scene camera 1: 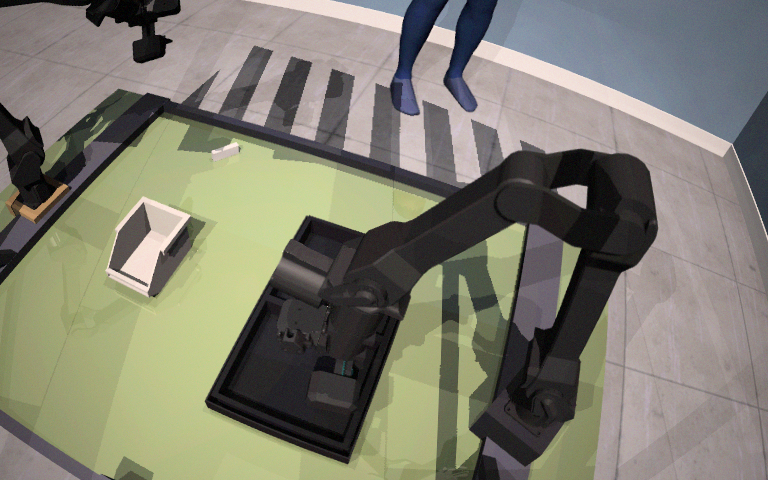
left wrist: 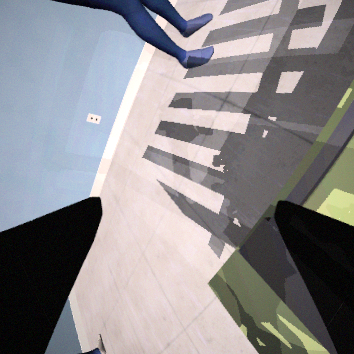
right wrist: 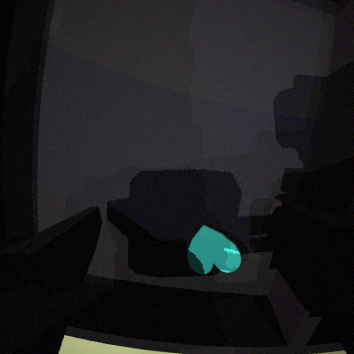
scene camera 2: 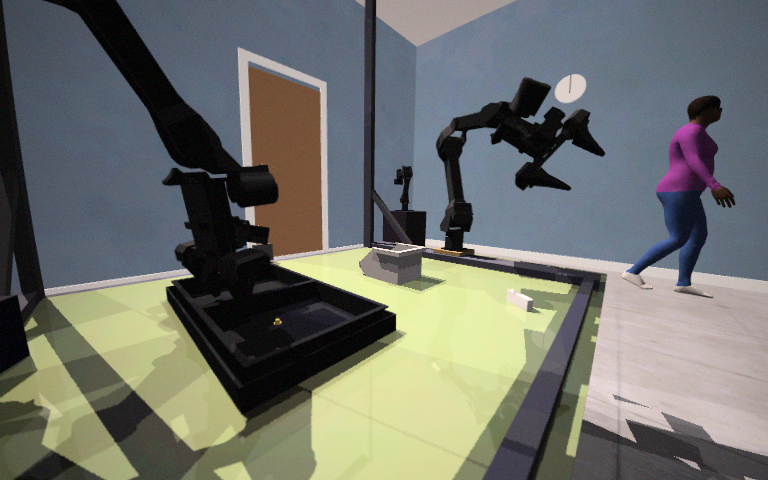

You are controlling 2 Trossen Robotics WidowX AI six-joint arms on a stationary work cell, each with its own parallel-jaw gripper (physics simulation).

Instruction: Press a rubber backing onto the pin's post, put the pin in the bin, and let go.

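Places are measured from the left arm's base along level axes (x ahead, y left, z up), in metres.
Pixels of known places: left gripper, fingertip midpoint: (scene camera 1: 169, 20) (left wrist: 189, 207) (scene camera 2: 587, 172); right gripper, fingertip midpoint: (scene camera 1: 328, 371) (right wrist: 187, 211); left arm's base at its link origin: (scene camera 1: 36, 194) (scene camera 2: 453, 249); right arm's base at its link origin: (scene camera 1: 533, 408).
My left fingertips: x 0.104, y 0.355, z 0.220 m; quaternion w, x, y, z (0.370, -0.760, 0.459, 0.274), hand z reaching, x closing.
Ahead of a thing's pixels: the offset from my left fingertips to its top centre. "spot": to the spot under its first point.
A teal heart-shaped pin {dx +0.574, dy -0.374, dz -0.229 m} (right wrist: 215, 252) lies in the black tray {dx +0.522, dy -0.330, dz -0.214 m} (scene camera 1: 277, 433) (scene camera 2: 317, 356); teal also shows beneath the right arm in scene camera 1. Its post does not show. My right gripper (scene camera 2: 229, 294) (right wrist: 187, 211) is open and empty, reaching low into the tray, with the pin in view between its fingers. A small yellow piece {dx +0.527, dy -0.273, dz -0.240 m} (scene camera 2: 277, 321), perhaps a backing, lies in the tray's near compartment; whether it is rubber is unclear. The light bin {spot: dx +0.253, dy -0.334, dz -0.228 m} (scene camera 1: 175, 257) (scene camera 2: 399, 267) stands beyond the tray, toward the left arm. My left gripper (scene camera 2: 586, 170) (left wrist: 189, 207) is open and empty, high above the table.
A small white block {dx +0.173, dy -0.057, dz -0.231 m} (scene camera 1: 225, 151) (scene camera 2: 519, 300) lies near the table's edge. A dark frame rail {spot: dx +0.501, dy +0.053, dz -0.231 m} (scene camera 1: 396, 166) (scene camera 2: 549, 390) borders the green table. The tray has raised walls and a divider. The right arm spans over it in scene camera 1. A person (scene camera 2: 688, 175) stands beyond the table.
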